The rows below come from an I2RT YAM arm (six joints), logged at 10 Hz.
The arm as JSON. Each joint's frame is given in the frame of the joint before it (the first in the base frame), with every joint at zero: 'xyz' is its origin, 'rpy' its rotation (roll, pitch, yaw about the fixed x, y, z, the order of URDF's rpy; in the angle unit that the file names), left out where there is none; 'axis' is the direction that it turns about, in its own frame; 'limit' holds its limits. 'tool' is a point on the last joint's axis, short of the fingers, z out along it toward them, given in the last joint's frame.
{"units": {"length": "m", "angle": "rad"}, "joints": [
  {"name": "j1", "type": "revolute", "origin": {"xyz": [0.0, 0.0, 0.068]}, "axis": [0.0, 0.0, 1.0], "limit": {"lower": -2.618, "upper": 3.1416}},
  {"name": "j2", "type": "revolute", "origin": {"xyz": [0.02, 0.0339, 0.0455]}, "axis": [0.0, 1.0, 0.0], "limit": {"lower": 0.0, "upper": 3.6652}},
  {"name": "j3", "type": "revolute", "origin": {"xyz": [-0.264, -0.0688, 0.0]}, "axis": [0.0, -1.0, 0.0], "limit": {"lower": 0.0, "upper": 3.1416}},
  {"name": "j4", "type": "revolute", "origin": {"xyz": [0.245, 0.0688, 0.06]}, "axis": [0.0, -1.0, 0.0], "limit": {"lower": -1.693, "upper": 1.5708}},
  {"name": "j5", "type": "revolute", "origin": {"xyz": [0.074, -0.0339, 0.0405]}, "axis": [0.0, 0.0, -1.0], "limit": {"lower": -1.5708, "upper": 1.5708}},
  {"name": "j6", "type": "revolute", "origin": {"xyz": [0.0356, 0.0, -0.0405]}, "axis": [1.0, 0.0, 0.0], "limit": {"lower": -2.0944, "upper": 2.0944}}
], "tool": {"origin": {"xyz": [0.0, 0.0, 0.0], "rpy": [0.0, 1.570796, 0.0]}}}
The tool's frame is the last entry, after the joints.
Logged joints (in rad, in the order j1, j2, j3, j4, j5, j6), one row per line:
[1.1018 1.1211 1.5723 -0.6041 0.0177 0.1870]
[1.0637 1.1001 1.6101 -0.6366 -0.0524 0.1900]
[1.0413 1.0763 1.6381 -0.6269 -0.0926 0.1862]
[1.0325 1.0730 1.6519 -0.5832 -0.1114 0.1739]
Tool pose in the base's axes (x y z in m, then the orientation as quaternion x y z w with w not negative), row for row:
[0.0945 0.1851 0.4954 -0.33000 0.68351 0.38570 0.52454]
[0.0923 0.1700 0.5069 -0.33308 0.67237 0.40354 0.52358]
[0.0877 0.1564 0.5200 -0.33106 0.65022 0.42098 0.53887]
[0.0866 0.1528 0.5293 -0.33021 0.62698 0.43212 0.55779]
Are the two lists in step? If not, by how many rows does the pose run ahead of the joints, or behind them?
They are in step.
